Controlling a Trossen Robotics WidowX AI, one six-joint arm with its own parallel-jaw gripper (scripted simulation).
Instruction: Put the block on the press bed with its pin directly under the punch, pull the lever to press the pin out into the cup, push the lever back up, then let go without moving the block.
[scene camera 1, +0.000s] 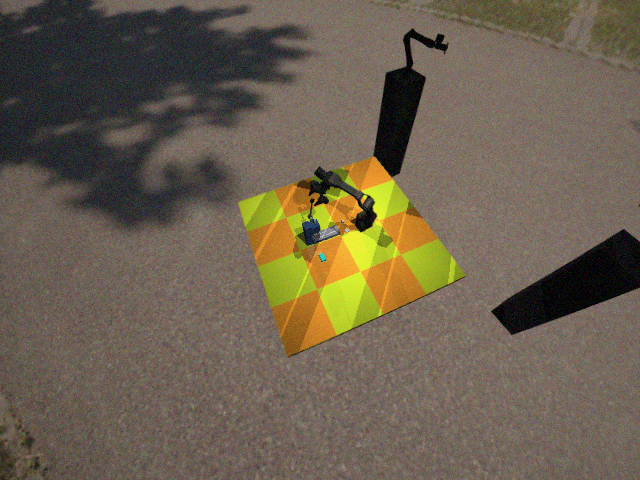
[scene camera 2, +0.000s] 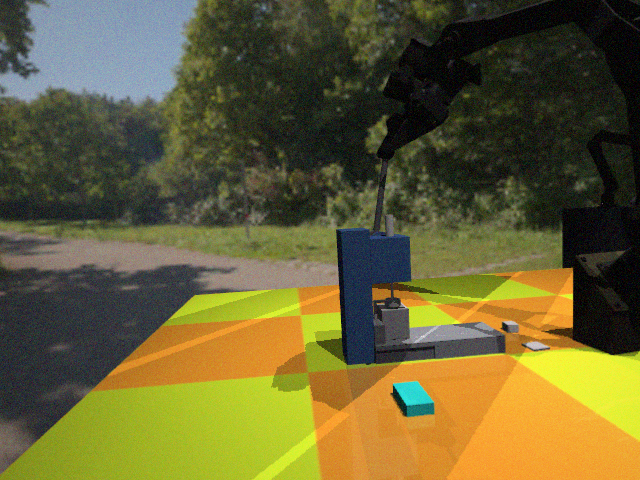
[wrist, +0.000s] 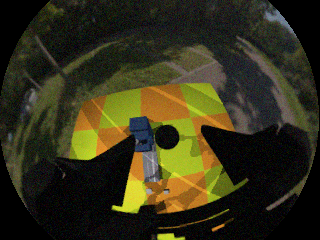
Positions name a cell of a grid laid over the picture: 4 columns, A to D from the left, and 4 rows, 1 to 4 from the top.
Labels:
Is my gripper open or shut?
Open.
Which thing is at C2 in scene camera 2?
My gripper.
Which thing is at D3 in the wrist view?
My gripper.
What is my gripper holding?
Nothing.

